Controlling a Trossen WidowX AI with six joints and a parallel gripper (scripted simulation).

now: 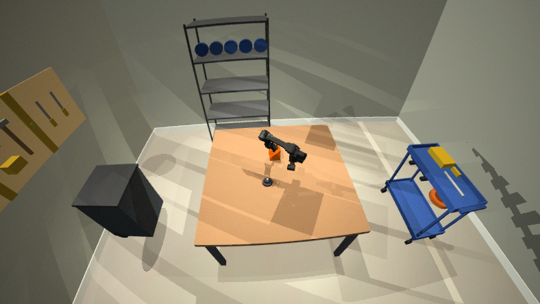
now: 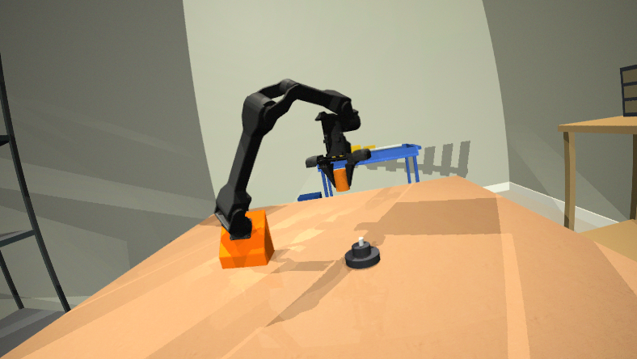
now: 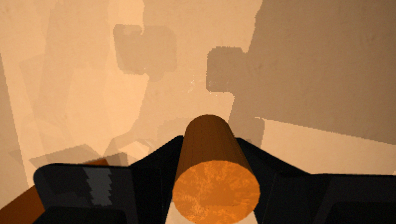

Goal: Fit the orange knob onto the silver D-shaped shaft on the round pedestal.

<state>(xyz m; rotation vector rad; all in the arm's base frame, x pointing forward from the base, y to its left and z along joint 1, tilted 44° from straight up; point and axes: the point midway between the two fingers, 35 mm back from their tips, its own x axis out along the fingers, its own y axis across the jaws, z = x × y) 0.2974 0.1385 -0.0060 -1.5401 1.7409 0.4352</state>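
Right now my gripper tip is 3 cm short of the pedestal, 20 cm to the left of it and 12 cm above it. Round my gripper tip: orange knob: 3 cm above.
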